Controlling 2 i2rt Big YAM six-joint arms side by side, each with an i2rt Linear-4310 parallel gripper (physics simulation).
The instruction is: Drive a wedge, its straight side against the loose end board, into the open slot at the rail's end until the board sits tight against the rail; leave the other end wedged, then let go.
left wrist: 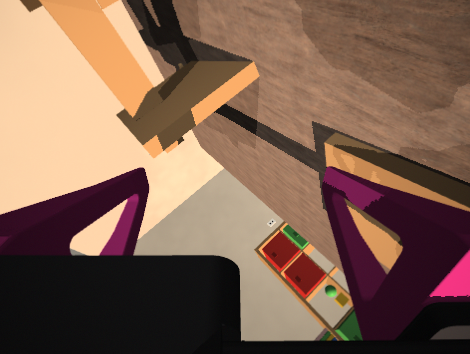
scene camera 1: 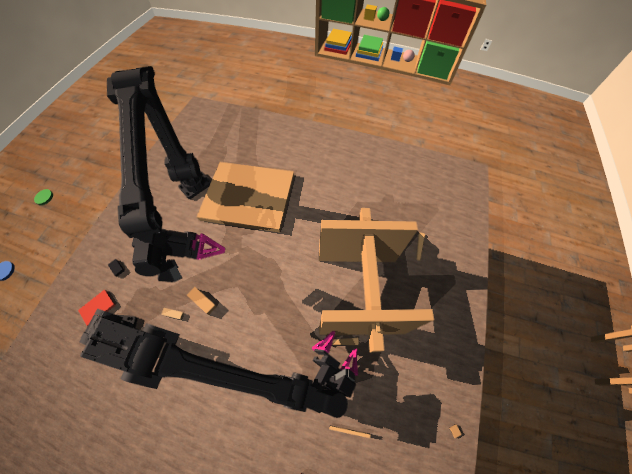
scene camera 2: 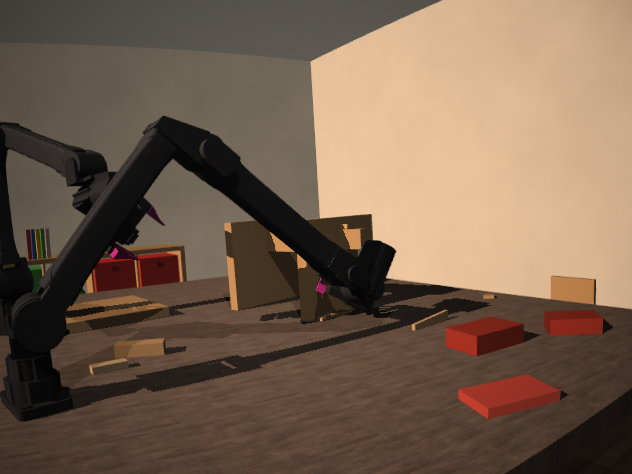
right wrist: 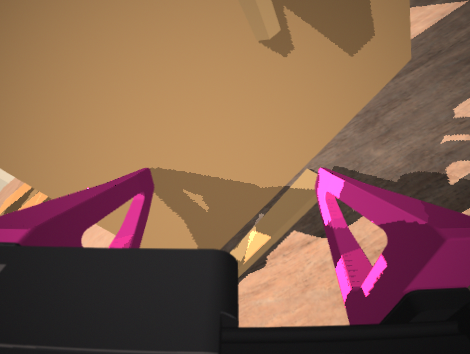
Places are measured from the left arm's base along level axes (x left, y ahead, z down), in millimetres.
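Pixels of known places: left gripper, between the fingertips: [left wrist: 235, 177] [scene camera 1: 220, 249] [scene camera 2: 150, 241]; right gripper, between the fingertips: [scene camera 1: 344, 340] [scene camera 2: 335, 289] [right wrist: 234, 177]; left arm's base, origin of its link: [scene camera 1: 195, 186] [scene camera 2: 12, 330]; right arm's base, origin of its link: [scene camera 2: 36, 404].
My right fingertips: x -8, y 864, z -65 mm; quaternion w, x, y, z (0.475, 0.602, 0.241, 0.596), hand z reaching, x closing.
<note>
For each thing: its top centre in the pictures, then the offset to it from my right fingertips.
- rail, centre of its top: [left wrist: 90, 64] [scene camera 2: 299, 226] [scene camera 1: 372, 270] dx +166, dy -75, dz -154 mm
- thin piece, centre of its top: [scene camera 2: 344, 224] dx +58, dy +37, dz -158 mm
- slender tan piece, centre of its top: [right wrist: 262, 227] [scene camera 2: 334, 312] [scene camera 1: 340, 341] dx -1, dy -8, dz +57 mm
- far end board, centre of its top: [left wrist: 130, 131] [scene camera 2: 265, 219] [scene camera 1: 369, 225] dx +258, dy -169, dz -176 mm
- square board, centre of its top: [left wrist: 418, 248] [scene camera 2: 96, 308] [right wrist: 28, 193] [scene camera 1: 247, 193] dx +136, dy -662, dz +39 mm
- thin stick, centre of its top: [scene camera 2: 430, 314] [scene camera 1: 350, 432] dx -169, dy +189, dz +43 mm
- small block, centre of its top: [scene camera 1: 456, 431] dx +51, dy +422, dz +57 mm
The near end board [scene camera 1: 403, 315] [right wrist: 150, 100] stands upright on the end of the rail [scene camera 1: 371, 275], whose tip pokes out past it. A thin piece [scene camera 2: 344, 225] [right wrist: 264, 22] seems to stand through the rail's end like a wedge; how tight it sits is hidden. My right gripper [scene camera 1: 345, 340] [right wrist: 234, 177] is open low beside that board. A slender tan piece [right wrist: 280, 225] lies low along the board's foot between its spread fingers. The far end board [scene camera 1: 367, 224] [left wrist: 200, 95] stands at the rail's other end. My left gripper [scene camera 2: 150, 242] [left wrist: 235, 177] is open and empty, well away from the frame.
A square board [scene camera 1: 270, 178] lies behind the left gripper. Tan blocks [scene camera 1: 202, 300] [scene camera 1: 172, 313] lie between the arms. A thin stick [scene camera 1: 349, 431] [scene camera 2: 430, 320] and a small block [scene camera 1: 455, 431] lie in front. Red blocks [scene camera 2: 484, 335] [scene camera 2: 510, 395] lie at the right of scene camera 2.
</note>
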